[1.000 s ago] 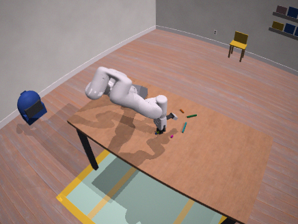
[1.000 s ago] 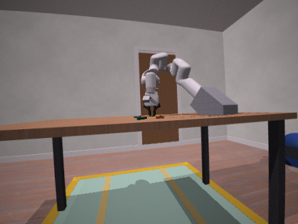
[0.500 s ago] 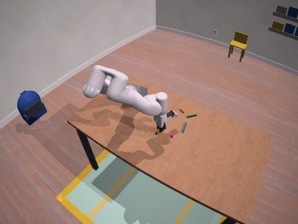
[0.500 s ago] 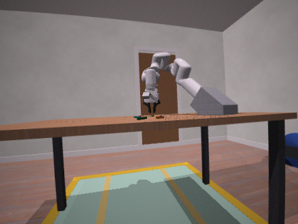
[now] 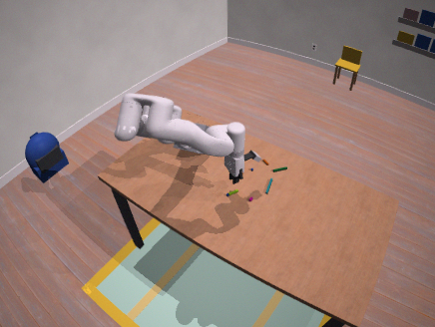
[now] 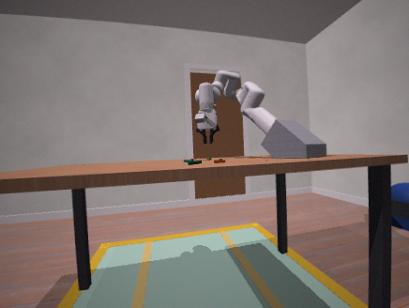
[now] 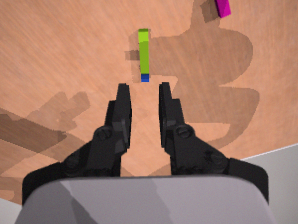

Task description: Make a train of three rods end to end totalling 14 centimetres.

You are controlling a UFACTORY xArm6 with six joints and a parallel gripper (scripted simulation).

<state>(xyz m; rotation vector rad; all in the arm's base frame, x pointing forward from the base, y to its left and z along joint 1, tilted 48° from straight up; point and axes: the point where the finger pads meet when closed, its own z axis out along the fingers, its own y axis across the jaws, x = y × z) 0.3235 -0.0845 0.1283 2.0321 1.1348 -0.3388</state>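
The green rod lies 15 cm ahead of my hand, 25 cm to the left of it and 10 cm below it. Also, from my hand: turquoise rod 14 cm ahead, 11 cm to the left, 10 cm below; then lime rod 10 cm below; then magenta rod 9 cm ahead, 1 cm to the right, 10 cm below.
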